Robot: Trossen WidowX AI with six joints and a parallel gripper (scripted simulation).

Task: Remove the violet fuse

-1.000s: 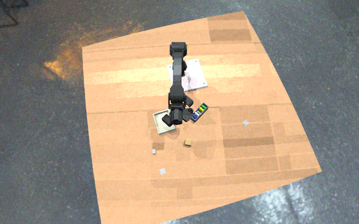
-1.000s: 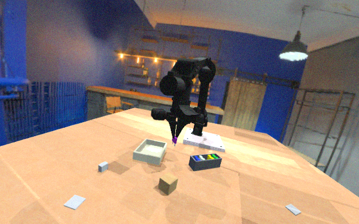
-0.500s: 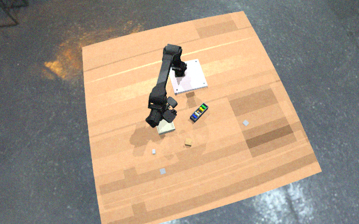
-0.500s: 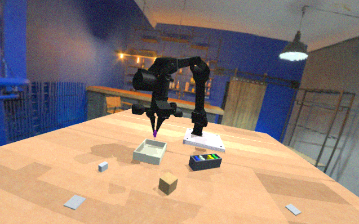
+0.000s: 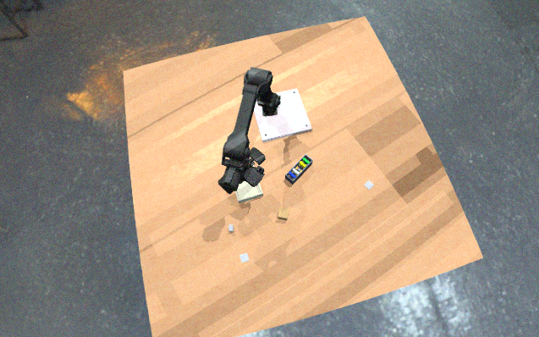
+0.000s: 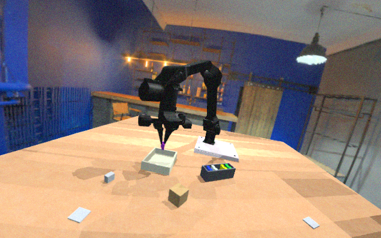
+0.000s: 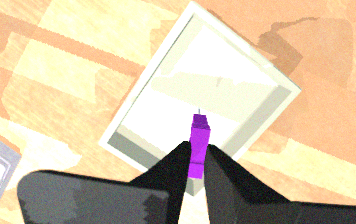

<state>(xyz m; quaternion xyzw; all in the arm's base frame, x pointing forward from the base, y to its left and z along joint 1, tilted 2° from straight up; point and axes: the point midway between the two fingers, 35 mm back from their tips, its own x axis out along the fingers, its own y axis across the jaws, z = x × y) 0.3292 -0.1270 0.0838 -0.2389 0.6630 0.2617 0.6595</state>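
My gripper tip is now 1 cm above the violet fuse. Round my gripper tip: pale tray 8 cm below; then brown cube 14 cm ahead, 13 cm to the left, 6 cm below.
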